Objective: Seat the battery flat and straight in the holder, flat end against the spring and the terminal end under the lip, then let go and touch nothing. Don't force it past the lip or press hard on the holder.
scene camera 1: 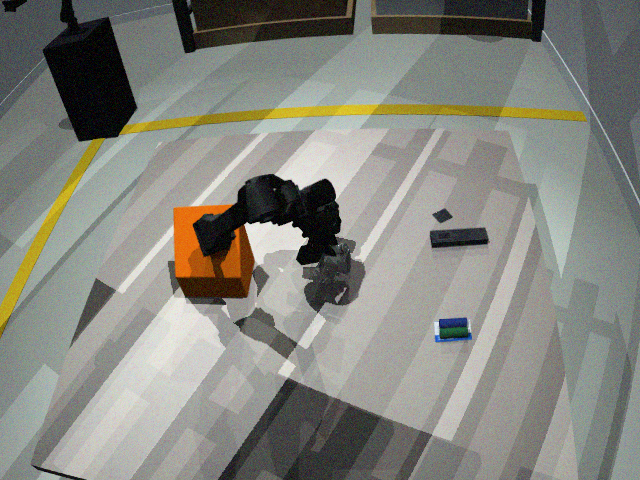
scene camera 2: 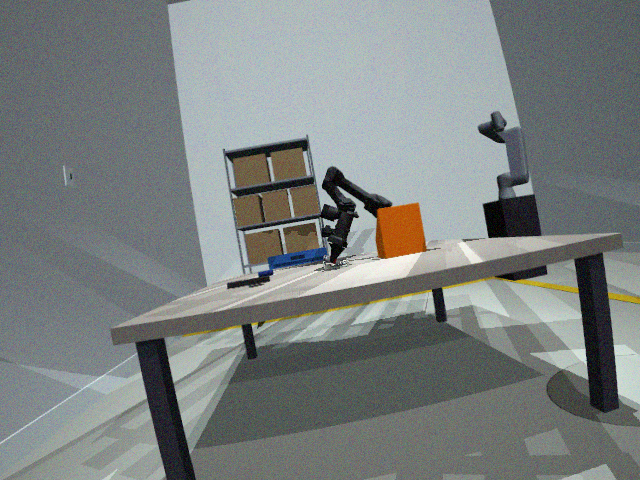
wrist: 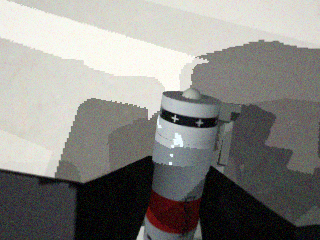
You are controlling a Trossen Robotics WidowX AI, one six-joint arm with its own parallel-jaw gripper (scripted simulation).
Scene:
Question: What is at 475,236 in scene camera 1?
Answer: A flat black bar.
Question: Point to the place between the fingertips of my gripper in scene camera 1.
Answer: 336,251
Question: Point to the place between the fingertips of my gripper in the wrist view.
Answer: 178,170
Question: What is my gripper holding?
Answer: A battery.

